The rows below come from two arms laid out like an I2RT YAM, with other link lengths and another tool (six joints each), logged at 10 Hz.
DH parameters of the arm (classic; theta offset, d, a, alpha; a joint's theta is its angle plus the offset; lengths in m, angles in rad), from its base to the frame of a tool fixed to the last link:
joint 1: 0 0.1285 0.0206 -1.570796
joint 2: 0 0 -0.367 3.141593
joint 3: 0.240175 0 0.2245 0
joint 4: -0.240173 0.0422 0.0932 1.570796
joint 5: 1.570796 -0.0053 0 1.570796
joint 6: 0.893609 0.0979 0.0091 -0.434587
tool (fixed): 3.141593 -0.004 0 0
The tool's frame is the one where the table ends.
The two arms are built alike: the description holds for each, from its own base.
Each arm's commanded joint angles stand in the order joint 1, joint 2, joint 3, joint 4, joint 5, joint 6.
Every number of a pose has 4 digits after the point. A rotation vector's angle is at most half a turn.
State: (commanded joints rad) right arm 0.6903 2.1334 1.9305 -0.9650 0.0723 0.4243; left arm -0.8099 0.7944 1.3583 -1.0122 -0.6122 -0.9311
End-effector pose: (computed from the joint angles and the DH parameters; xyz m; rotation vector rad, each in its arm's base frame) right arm 0.4278 0.2847 0.2741 -2.3880 -1.3208 -0.2900; left arm 0.0589 -0.0552 0.4825 2.0603 1.4892 0.8504
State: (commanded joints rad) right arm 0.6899 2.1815 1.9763 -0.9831 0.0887 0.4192; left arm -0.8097 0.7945 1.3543 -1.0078 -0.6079 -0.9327
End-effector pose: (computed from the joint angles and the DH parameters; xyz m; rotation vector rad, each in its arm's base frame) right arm 0.4375 0.2904 0.2626 -2.4103 -1.3280 -0.2684; left arm 0.0592 -0.0561 0.4819 2.0610 1.4867 0.8453
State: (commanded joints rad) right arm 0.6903 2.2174 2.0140 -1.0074 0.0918 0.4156; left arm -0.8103 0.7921 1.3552 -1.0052 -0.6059 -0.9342
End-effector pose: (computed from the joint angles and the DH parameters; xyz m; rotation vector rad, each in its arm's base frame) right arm 0.4428 0.2946 0.2539 -2.4203 -1.3323 -0.2384; left arm 0.0586 -0.0557 0.4827 2.0552 1.4837 0.8418
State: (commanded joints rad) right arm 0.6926 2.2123 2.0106 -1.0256 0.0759 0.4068; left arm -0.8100 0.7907 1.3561 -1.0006 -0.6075 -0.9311
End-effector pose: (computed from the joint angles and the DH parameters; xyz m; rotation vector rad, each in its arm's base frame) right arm 0.4379 0.2939 0.2542 -2.4061 -1.3429 -0.2072; left arm 0.0585 -0.0554 0.4838 2.0496 1.4816 0.8457
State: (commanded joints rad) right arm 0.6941 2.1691 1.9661 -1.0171 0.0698 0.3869; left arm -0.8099 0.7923 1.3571 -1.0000 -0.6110 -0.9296
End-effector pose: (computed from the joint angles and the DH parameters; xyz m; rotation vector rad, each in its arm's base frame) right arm 0.4283 0.2875 0.2635 -2.3887 -1.3700 -0.2093; left arm 0.0590 -0.0554 0.4842 2.0488 1.4838 0.8502
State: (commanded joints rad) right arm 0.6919 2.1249 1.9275 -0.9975 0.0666 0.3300; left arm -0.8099 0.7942 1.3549 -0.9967 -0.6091 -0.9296
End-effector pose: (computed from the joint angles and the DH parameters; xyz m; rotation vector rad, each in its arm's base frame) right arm 0.4221 0.2807 0.2753 -2.3550 -1.4424 -0.2289; left arm 0.0597 -0.0564 0.4839 2.0506 1.4824 0.8485
